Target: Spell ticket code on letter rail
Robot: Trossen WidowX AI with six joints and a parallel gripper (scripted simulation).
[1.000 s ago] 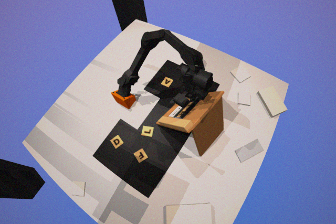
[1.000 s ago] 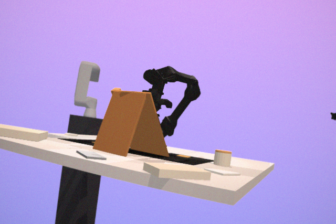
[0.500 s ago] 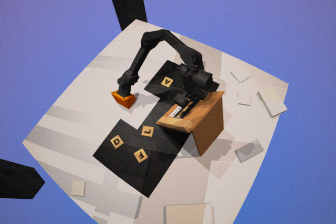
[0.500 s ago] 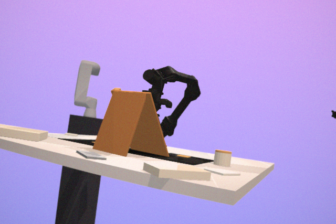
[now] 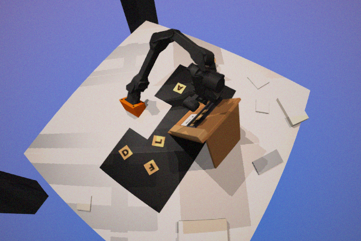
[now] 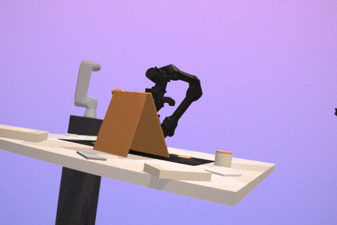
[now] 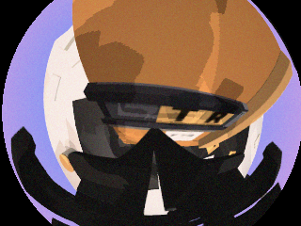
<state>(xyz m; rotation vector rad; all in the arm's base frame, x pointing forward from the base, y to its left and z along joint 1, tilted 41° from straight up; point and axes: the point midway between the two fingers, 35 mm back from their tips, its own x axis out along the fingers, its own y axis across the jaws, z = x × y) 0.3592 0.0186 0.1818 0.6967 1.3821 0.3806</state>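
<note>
My gripper tip is now 90 mm above the white ticket, 60 mm to the left of it and 40 mm past it. Also, from my gripper tip: grey slab (390 mm ahead, 180 mm below, 20 mm to the right).
</note>
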